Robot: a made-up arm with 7 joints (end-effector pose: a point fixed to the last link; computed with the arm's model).
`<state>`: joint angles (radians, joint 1 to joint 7).
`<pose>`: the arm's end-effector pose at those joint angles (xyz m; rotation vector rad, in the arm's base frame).
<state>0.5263 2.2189 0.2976 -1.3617 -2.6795 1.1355 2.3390</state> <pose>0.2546 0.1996 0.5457 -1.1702 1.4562 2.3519</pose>
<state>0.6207 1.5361 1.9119 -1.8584 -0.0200 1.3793 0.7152</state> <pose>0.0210 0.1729 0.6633 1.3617 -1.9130 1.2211</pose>
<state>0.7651 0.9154 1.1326 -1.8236 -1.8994 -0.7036 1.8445</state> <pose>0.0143 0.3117 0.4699 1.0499 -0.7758 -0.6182</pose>
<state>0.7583 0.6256 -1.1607 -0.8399 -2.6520 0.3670 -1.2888</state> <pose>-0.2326 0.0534 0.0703 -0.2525 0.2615 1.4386</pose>
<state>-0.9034 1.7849 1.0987 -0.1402 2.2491 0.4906 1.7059</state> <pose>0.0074 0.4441 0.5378 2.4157 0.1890 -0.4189</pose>
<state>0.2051 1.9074 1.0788 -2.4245 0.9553 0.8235 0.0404</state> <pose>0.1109 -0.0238 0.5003 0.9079 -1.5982 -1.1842</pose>
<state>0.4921 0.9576 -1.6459 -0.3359 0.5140 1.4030 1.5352</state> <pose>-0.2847 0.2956 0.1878 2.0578 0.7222 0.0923</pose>
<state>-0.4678 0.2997 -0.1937 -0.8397 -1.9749 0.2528 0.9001</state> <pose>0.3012 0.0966 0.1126 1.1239 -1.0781 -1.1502</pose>
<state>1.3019 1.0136 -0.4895 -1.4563 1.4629 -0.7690 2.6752</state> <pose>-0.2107 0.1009 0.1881 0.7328 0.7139 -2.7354</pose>
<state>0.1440 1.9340 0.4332 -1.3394 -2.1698 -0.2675 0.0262</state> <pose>0.1915 0.2322 0.6290 -1.8362 -1.2023 1.7842</pose>
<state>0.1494 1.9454 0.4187 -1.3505 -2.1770 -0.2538 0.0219</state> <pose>0.1953 0.2275 0.6264 -1.8040 -1.2029 1.7630</pose>
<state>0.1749 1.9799 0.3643 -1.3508 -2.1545 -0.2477 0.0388</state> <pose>0.2056 0.2275 0.6169 -1.7300 -1.1883 1.8138</pose>
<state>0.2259 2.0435 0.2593 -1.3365 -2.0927 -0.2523 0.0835</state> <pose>0.2209 0.2356 0.5980 -1.6006 -1.1670 1.9558</pose>
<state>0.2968 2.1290 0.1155 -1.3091 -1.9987 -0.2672 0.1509</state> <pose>0.2334 0.2533 0.5730 -1.4230 -1.1699 2.1621</pose>
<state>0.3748 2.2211 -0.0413 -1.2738 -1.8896 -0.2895 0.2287</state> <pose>0.2365 0.2774 0.5504 -1.2264 -1.2239 2.3779</pose>
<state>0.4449 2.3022 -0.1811 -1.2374 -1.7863 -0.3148 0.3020</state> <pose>0.2312 0.3009 0.5376 -1.0539 -1.3234 2.5515</pose>
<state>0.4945 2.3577 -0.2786 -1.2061 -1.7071 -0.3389 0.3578</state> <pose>0.2235 0.3180 0.5347 0.9280 1.4075 -2.6231</pose>
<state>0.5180 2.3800 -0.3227 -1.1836 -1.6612 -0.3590 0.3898</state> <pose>0.2180 0.3274 0.5363 0.8491 1.4082 -2.5658</pose>
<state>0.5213 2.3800 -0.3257 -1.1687 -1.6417 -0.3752 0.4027</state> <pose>0.2158 0.3310 0.5395 0.8373 1.3938 -2.5295</pose>
